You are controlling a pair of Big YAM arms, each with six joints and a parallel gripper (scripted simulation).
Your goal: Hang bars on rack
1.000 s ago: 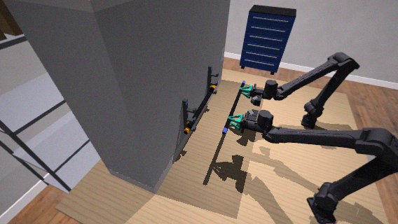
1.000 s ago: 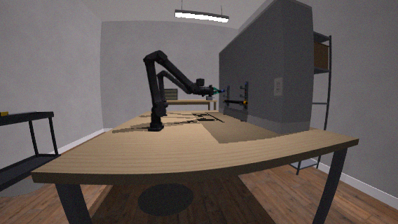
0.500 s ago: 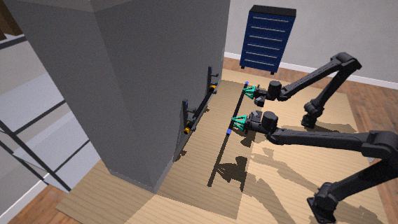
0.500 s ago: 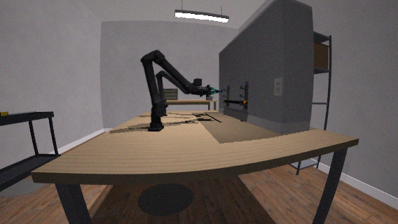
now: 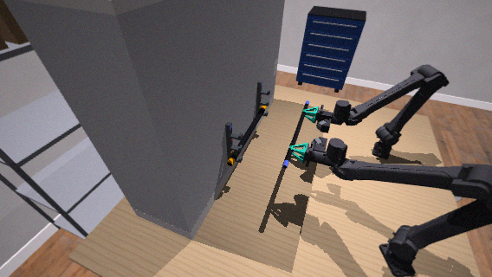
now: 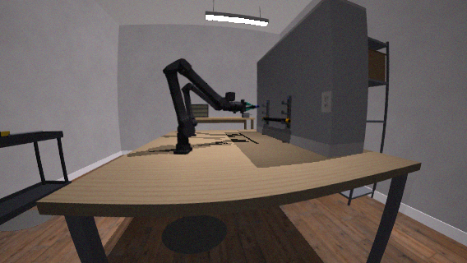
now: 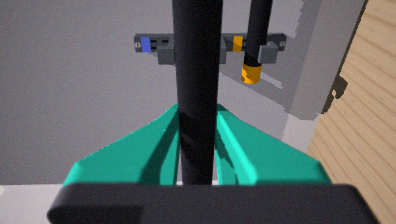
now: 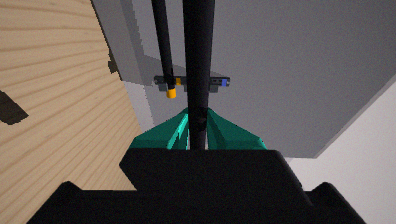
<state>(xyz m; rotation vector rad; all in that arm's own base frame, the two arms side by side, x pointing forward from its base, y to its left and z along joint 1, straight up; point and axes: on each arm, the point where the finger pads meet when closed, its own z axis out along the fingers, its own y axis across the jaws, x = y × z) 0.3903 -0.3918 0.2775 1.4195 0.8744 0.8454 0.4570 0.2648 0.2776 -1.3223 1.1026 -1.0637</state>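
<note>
My left gripper is now 15 cm to the left of the blue-ended bar and 1 cm past it. Also, from my left hand: orange-ended bar (25 cm ahead, 16 cm to the right, 10 cm below); grey wall block (43 cm ahead, 20 cm to the right, 17 cm above).
</note>
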